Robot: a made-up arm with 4 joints.
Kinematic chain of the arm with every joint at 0, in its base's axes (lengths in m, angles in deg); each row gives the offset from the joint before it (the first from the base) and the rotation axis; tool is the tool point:
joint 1: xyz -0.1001 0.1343 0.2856 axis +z
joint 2: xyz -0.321 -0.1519 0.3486 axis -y
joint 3: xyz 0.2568 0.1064 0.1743 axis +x
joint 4: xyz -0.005 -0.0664 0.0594 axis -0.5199 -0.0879 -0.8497
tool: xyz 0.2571 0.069 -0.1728
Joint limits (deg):
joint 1: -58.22..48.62
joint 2: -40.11..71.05
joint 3: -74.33..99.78
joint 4: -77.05..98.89
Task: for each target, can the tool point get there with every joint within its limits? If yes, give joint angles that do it. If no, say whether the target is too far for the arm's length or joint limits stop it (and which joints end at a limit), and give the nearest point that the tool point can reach.
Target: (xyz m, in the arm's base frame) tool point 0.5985 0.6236 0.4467
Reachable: no: joint limits stop it (at a limit: joint 1, joint 2, joint 3) | nearest point 0.2296 0.2344 0.6054 | short by 0.559 m
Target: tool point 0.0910 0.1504 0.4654
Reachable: yes | joints -13.96 -31.73 81.90 7.44
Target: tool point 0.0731 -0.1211 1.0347
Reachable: yes | joints 21.69 7.25 -40.94 62.22
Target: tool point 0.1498 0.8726 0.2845
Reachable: no: joint limits stop it (at a limit: joint 1, joint 2, joint 3) | nearest point -0.0165 0.3255 0.4651 | short by 0.600 m
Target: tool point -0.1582 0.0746 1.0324
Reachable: yes | joints -46.19 43.34 -20.93 -0.07
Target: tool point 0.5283 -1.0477 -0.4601
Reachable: no: too far | nearest point 0.0474 -0.1962 0.3781 | short by 1.288 m
